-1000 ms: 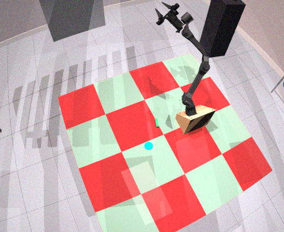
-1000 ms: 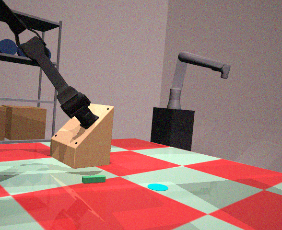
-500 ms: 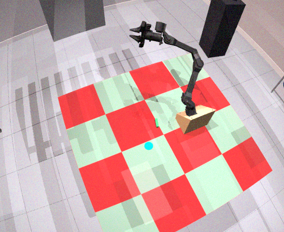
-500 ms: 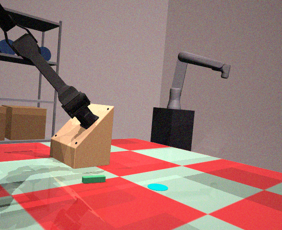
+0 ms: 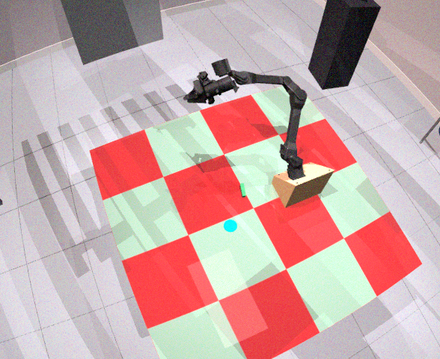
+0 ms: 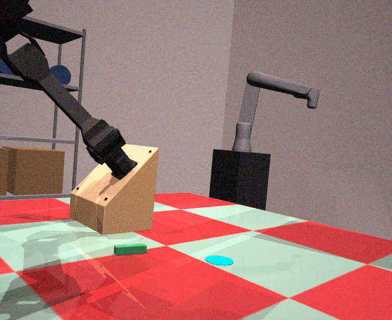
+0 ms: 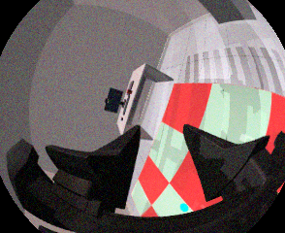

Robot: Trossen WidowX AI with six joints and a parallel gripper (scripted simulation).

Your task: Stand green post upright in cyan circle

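Now: the green post 38 cm below my gripper tip, 28 cm to the left of it and 19 cm behind it. Also, from my gripper tip: cyan circle: 43 cm to the left, 39 cm below, 8 cm behind.
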